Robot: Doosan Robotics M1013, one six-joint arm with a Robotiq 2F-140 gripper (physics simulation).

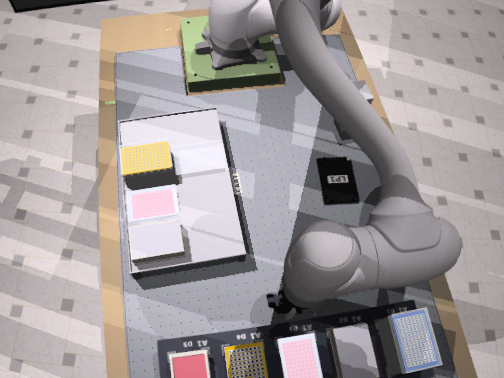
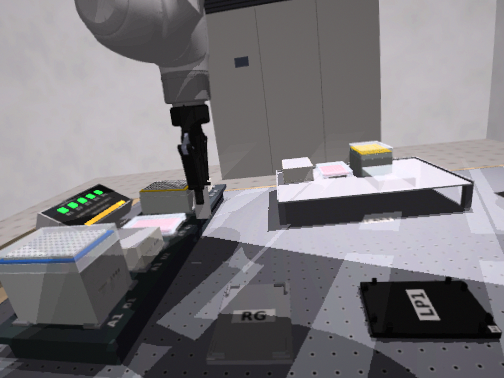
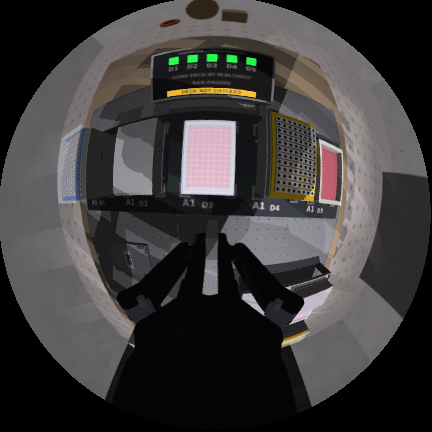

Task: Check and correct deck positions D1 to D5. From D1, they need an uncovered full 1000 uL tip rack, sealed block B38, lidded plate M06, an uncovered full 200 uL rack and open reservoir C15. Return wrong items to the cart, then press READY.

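Pixels of known places: gripper, fingertip midpoint: (image 1: 287,313) (image 2: 204,217) (image 3: 212,227); arm's base, link origin: (image 1: 233,46).
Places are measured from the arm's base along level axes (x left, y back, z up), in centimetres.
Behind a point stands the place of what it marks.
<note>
My gripper (image 1: 279,302) (image 2: 202,209) @[x -10.0, y -86.8, z 2.6 cm] (image 3: 212,227) @[x -10.0, y -86.8, z 2.6 cm] is shut and empty, pointing down above the mat on the cart side of the deck, near D3 and D4. D1 holds a blue-rimmed rack (image 1: 416,341) @[x 13.8, y -102.1, z 11.4 cm] (image 2: 55,280) (image 3: 71,166) @[x 11.2, y -100.7, z 11.4 cm] with a pale see-through edge around its top, like a clear cover. D2 holds a grey-white block (image 1: 355,350) @[x 1.9, y -99.6, z 5.3 cm] (image 3: 134,157) @[x 1.1, y -99.8, z 5.3 cm]. D3 holds a pink plate (image 1: 300,356) @[x -10.1, y -97.1, z 2.7 cm] (image 2: 156,223) @[x -9.2, y -97.3, z 2.7 cm] (image 3: 208,157) @[x -10.4, y -98.2, z 2.7 cm] with a pale rim. D4 holds a yellow-rimmed rack (image 1: 246,361) @[x -22.5, y -95.0, z 7.7 cm] (image 2: 166,199) @[x -18.5, y -97.3, z 5.0 cm] (image 3: 294,157) @[x -22.1, y -97.1, z 7.8 cm] showing dark holes. D5 holds a red-filled reservoir (image 1: 190,366) @[x -34.5, y -92.6, z 2.6 cm] (image 3: 330,172) @[x -36.2, y -95.9, z 2.6 cm]. Item codes are unreadable.
The cart (image 1: 212,235) @[x -22.2, y -63.4, z 2.2 cm] (image 2: 450,182) @[x -14.4, y -29.4, z 2.1 cm] bears a covered yellow rack (image 1: 146,157) (image 2: 371,160), a pink plate (image 1: 153,204) @[x -34.9, y -52.2, z 3.8 cm], a white block (image 1: 156,240) @[x -35.7, y -62.9, z 6.3 cm] and a clear flat piece (image 1: 201,159) @[x -20.2, y -42.9, z 4.6 cm]. A panel (image 3: 212,82) @[x -12.1, y -110.3, z 6.6 cm] reads DECK NOT CHECKED, five lamps green. RG (image 2: 252,340) @[x 19.4, y -76.9, z -3.1 cm] and LP1 (image 2: 390,320) @[x 19.0, y -59.3, z -2.9 cm] lie nearby.
</note>
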